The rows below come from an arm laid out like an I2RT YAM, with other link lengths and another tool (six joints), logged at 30 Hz.
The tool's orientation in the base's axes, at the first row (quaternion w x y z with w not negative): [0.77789, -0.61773, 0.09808, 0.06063]
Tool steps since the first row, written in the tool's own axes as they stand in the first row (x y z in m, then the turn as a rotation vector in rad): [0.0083, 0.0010, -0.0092, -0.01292, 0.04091, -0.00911]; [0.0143, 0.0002, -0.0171, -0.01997, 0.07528, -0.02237]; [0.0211, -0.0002, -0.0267, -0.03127, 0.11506, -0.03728]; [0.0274, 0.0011, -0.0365, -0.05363, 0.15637, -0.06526]
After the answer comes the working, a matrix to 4 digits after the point.
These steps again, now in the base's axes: [0.0071, -0.0089, -0.0048, -0.02210, 0.00087, -0.03787]; [0.0125, -0.0170, -0.0072, -0.03740, -0.00395, -0.07178]; [0.0185, -0.0266, -0.0104, -0.05813, -0.00903, -0.11021]; [0.0236, -0.0360, -0.0152, -0.09097, -0.02617, -0.15042]
The tool's axes in the first row as the columns of a matrix, in the base's axes (rounded; the answer above uses it unrounded):
[0.9734, -0.2155, 0.0777]
[-0.0268, 0.2295, 0.9729]
[-0.2275, -0.9492, 0.2176]

